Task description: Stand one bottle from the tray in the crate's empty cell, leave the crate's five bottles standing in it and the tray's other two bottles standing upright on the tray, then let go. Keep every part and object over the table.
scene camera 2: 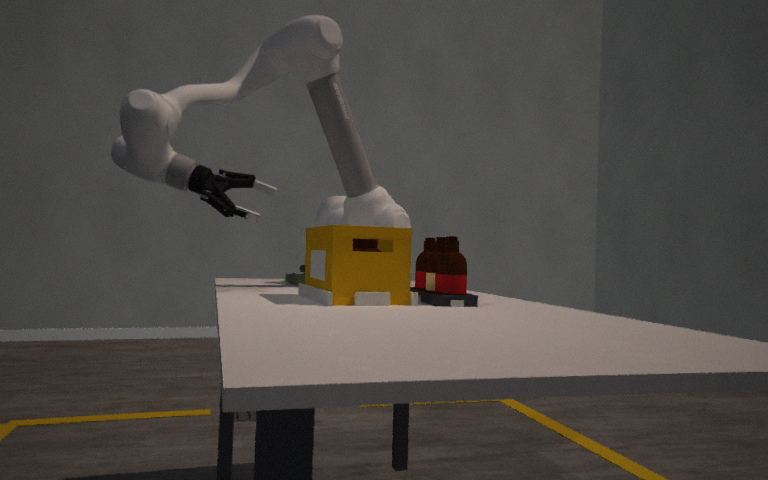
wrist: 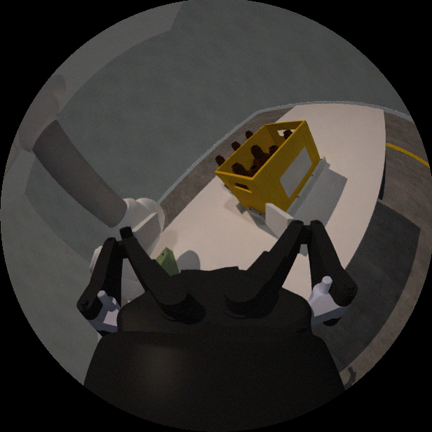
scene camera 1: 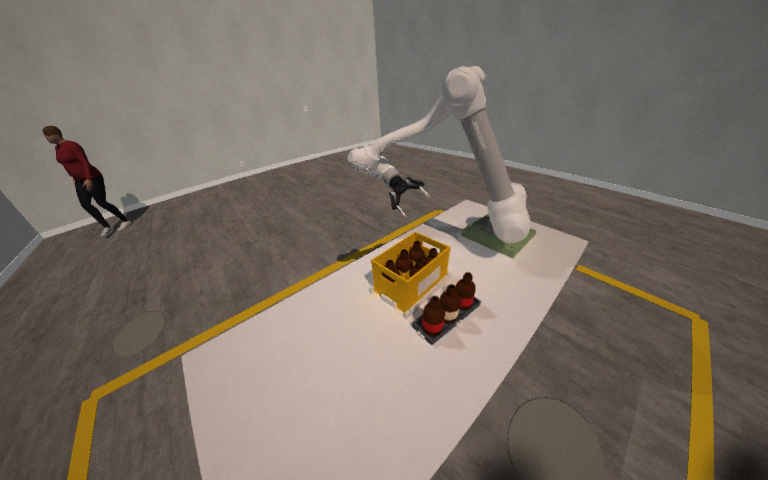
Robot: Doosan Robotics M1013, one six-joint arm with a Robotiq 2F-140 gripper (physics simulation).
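Frame: origin at the arm's base, x down, y right, z back, level; centimetres.
Where they show: gripper, between the fingertips: (scene camera 2: 267, 205) (scene camera 1: 416, 205).
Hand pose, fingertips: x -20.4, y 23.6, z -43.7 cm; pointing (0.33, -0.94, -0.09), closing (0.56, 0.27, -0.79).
After its pixels a point has its place.
The yellow crate (scene camera 1: 390, 286) @(x -6.4, y -1.4, z -78.5 cm) (scene camera 2: 368, 277) @(x -2.8, y 0.2, z -78.9 cm) (wrist: 250, 192) stands upright on the table with several brown bottles in it; its empty cell appears to be at the end away from the robot base, on the tray side. The dark tray (scene camera 1: 431, 339) @(x 0.8, y -24.5, z -78.5 cm) (scene camera 2: 465, 301) @(x 2.2, y -22.3, z -79.0 cm) beside it holds three upright brown bottles: a red-labelled one (scene camera 1: 433, 316) @(x -7.6, y -22.4, z -76.3 cm) (scene camera 2: 451, 267) @(x -5.4, y -19.3, z -77.4 cm), a cream-labelled one (scene camera 1: 450, 303) @(x -7.7, y -22.1, z -67.9 cm) in the middle and a red-labelled one (scene camera 1: 466, 291) @(x -7.3, y -21.6, z -58.9 cm) nearest the base. In the wrist view their necks show behind the crate. My gripper (scene camera 1: 414, 202) @(x -20.4, y 23.6, z -43.7 cm) (scene camera 2: 265, 203) @(x -20.4, y 23.6, z -43.7 cm) (wrist: 211, 217) is open and empty, tilted, well above table height and apart from the crate.
The robot base stands on a green plate (scene camera 1: 481, 234) @(x -0.4, y 4.4, z -12.8 cm) (wrist: 167, 261) at the table's end. The white table (scene camera 1: 317, 384) @(x 3.4, y -14.2, z -116.3 cm) (scene camera 2: 453, 339) @(x 3.4, y -4.9, z -128.2 cm) (wrist: 350, 135) has a long edge close to the crate. A person (scene camera 1: 76, 164) in red is far off by the wall.
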